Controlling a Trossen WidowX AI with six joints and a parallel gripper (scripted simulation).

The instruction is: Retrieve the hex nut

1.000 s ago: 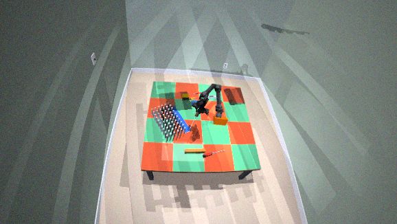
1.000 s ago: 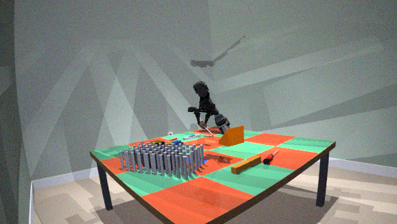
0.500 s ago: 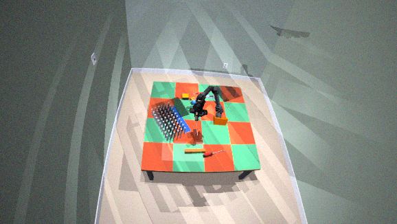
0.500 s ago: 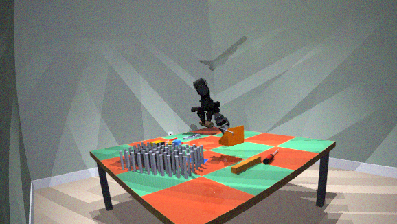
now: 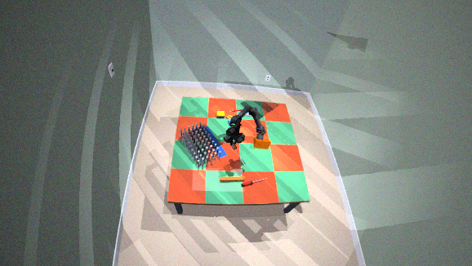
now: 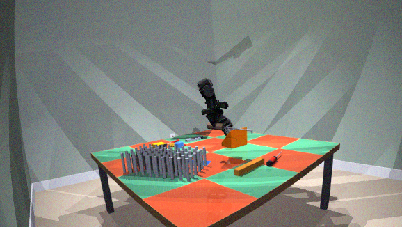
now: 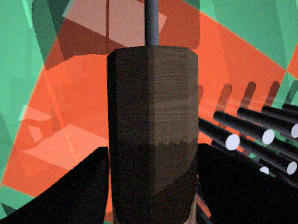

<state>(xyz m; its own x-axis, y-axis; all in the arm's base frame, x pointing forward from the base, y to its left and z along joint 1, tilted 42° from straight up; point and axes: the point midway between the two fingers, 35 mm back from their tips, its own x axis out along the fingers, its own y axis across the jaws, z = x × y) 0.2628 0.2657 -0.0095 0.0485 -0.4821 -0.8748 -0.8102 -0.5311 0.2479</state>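
The orange level lies 240 mm to the left of my gripper tip, 190 mm below it and 40 mm behind it. Also, from my gripper tip: blue block 430 mm to the right, 180 mm below, 40 mm ahead; yellow block 510 mm to the right, 180 mm below, 160 mm ahead; blue taped strip 200 mm below, 180 mm ahead, 150 mm to the right.
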